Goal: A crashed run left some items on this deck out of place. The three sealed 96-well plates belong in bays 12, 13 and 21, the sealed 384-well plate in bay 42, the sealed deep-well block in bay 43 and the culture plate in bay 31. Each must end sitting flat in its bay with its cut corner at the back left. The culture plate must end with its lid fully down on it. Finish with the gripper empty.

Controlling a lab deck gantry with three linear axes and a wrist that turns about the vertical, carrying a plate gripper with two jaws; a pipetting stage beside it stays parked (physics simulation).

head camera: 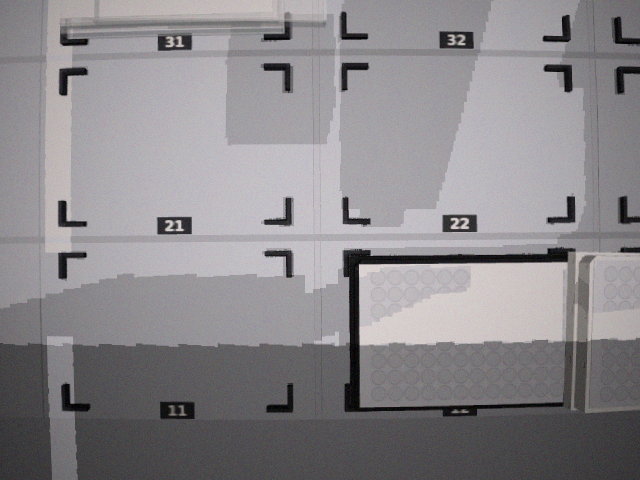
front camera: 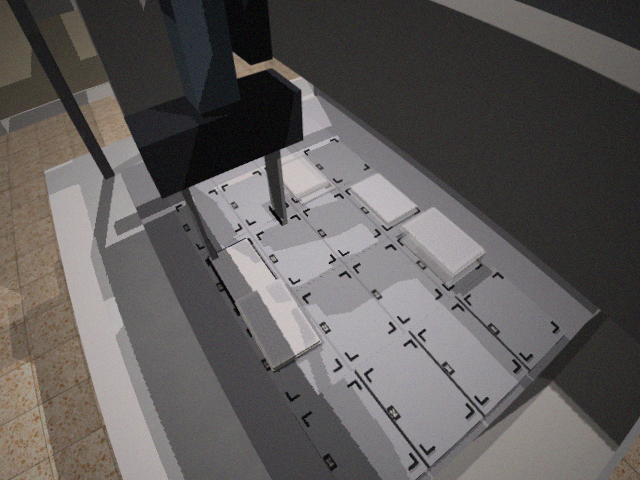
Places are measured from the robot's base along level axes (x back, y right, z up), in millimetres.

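Where they show: gripper, fingertip midpoint: (front camera: 245,232); robot's base at its link origin: (head camera: 70,404) (front camera: 177,208).
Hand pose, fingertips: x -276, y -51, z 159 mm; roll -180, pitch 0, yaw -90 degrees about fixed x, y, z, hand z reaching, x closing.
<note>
Each offset is from my fingertips to the centre of the thing. "*": to the spot under its first point.
My gripper (front camera: 248,239) is open, its jaws apart and empty above the deck's back left; they do not show in the head view. One sealed 96-well plate {dz -152, dx +48, dy +8 mm} (front camera: 254,260) (head camera: 444,330) lies in bay 12. Another {dz -144, dx -70, dy +8 mm} (front camera: 279,325) (head camera: 617,351) stands higher, its left end overlapping that plate's right end and its body reaching towards bay 13; a third cannot be made out. The culture plate (front camera: 306,178) (head camera: 175,26) is at bay 31, its lid shifted right. The 384-well plate {dz -152, dx +48, dy -313 mm} (front camera: 383,198) is at bay 42, the deep-well block {dz -111, dx -116, dy -302 mm} (front camera: 443,241) at bay 43. Cut corners are unclear.
Bay 21's label {* dz -159, dx +212, dy -53 mm} (head camera: 174,225) and corner marks show in the head view, as do the labels of bay 11 {* dz -159, dx +213, dy +54 mm} (head camera: 176,410) and bay 22 {* dz -159, dx +48, dy -53 mm} (head camera: 459,223). A dark post (front camera: 62,93) stands at the left, and a dark panel (front camera: 465,129) borders the deck on the right.
</note>
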